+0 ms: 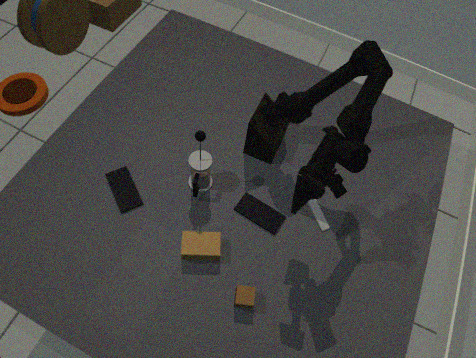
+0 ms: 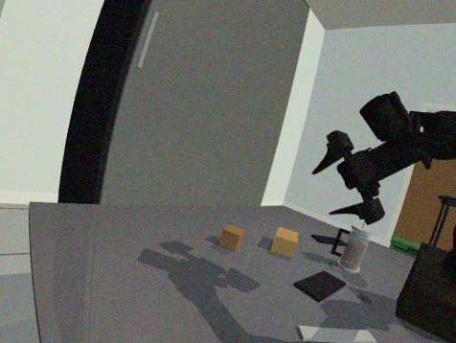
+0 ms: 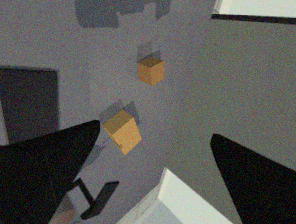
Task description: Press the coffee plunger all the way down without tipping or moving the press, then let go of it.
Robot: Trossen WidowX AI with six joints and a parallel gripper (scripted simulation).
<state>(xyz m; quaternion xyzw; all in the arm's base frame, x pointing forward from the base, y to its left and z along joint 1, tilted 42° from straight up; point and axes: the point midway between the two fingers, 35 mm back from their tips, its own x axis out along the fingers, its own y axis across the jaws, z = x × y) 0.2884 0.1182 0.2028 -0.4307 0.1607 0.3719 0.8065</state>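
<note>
Right now the coffee press is 30 cm to the right of my gripper tip, 10 cm below it and 2 cm behind it.
</note>
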